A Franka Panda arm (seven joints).
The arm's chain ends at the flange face. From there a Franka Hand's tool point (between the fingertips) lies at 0.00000 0.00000 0.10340 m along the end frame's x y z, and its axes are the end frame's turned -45 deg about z.
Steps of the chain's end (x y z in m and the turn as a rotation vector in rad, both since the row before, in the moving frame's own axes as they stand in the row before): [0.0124 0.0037 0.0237 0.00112 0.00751 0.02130]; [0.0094 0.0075 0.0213 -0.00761 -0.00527 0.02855]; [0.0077 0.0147 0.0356 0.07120 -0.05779 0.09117]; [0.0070 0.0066 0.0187 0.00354 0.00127 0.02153]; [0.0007 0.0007 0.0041 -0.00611 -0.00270 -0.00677]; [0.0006 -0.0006 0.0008 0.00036 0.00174 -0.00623]
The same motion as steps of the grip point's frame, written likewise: [0.0068 0.0119 0.0237 -0.00452 0.00610 0.02130]; [0.0004 0.0121 0.0213 -0.00165 -0.00911 0.02855]; [-0.0035 0.0065 0.0352 0.09121 0.00948 0.09117]; [0.0006 0.0095 0.0187 0.00161 0.00340 0.02153]; [-0.0006 0.0012 0.0041 -0.00241 -0.00623 -0.00677]; [0.0010 0.0001 0.0008 -0.00098 0.00148 -0.00623]
